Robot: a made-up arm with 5 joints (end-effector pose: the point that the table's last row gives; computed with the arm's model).
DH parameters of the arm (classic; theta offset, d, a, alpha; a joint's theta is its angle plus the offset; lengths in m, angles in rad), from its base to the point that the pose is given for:
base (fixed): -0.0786 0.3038 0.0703 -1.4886
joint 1: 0 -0.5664 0.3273 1.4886
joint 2: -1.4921 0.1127 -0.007 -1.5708
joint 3: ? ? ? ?
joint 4: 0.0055 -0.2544 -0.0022 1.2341
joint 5: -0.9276 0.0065 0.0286 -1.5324
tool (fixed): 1.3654 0.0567 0 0
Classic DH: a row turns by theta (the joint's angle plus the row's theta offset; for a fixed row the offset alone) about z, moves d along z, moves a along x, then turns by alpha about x.
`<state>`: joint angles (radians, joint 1 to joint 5).
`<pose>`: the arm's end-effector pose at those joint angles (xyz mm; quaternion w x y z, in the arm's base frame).
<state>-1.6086 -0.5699 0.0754 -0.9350 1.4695</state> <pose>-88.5 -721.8 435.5 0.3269 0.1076 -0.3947 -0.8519</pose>
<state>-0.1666 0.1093 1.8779 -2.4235 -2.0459</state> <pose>365.3 -427.3 172.7 0.4982 -0.3619 0.6739 0.4083</pose>
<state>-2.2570 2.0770 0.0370 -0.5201 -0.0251</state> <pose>-409.2 -470.4 676.1 0.3605 -0.5665 -0.5953 0.4413</pose>
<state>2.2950 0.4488 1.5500 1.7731 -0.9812</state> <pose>-308.8 -486.3 144.8 0.4615 -0.6848 -0.5639 0.0000</pose>
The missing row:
joint 3: -0.9655 -0.1147 0.0996 1.8772
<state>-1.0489 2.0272 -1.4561 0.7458 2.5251</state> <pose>-27.4 -604.8 812.6 0.8318 0.3336 0.2569 0.3617</pose>
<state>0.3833 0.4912 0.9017 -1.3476 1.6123</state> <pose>327.4 -697.2 70.0 0.8446 -0.2357 0.2938 -0.3806</pose>
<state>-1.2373 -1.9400 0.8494 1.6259 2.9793</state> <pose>243.6 -475.8 434.7 0.4016 -0.7937 -0.0515 -0.4539</pose>
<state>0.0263 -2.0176 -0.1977 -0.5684 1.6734</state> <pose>197.2 -477.7 377.0 0.0505 -0.5057 0.5494 -0.6633</pose>
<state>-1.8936 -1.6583 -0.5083 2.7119 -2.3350</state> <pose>-196.8 -510.2 223.7 0.2074 0.8514 0.4696 -0.1076</pose>
